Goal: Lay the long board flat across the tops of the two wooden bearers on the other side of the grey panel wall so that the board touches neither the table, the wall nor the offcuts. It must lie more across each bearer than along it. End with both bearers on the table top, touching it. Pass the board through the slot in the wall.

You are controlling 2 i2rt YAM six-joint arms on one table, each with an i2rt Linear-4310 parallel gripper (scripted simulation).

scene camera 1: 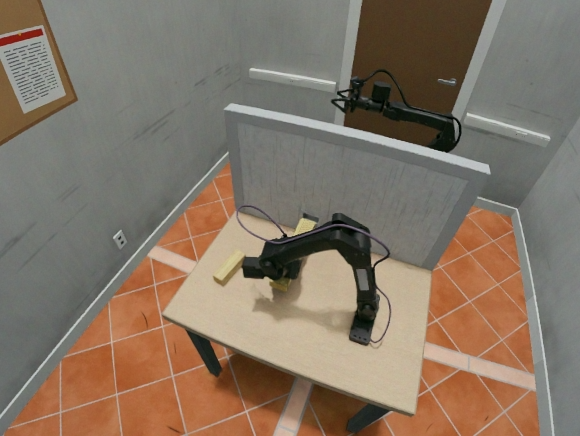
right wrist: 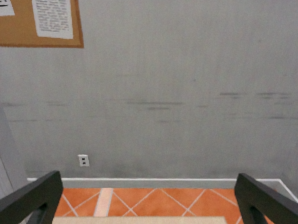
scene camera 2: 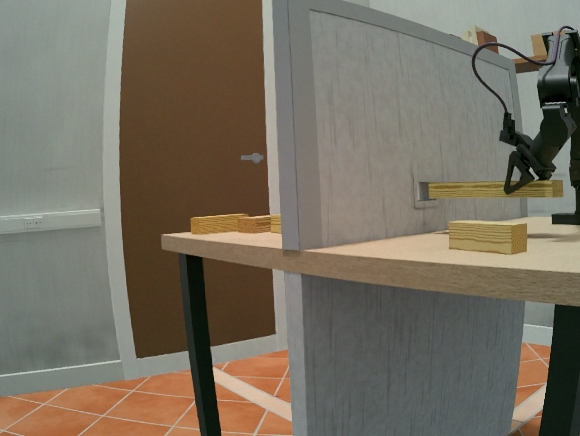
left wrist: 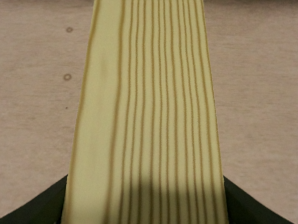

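Both my left gripper and my right gripper are in my sight, and the left wrist view shows my left gripper too. I also see a long board.
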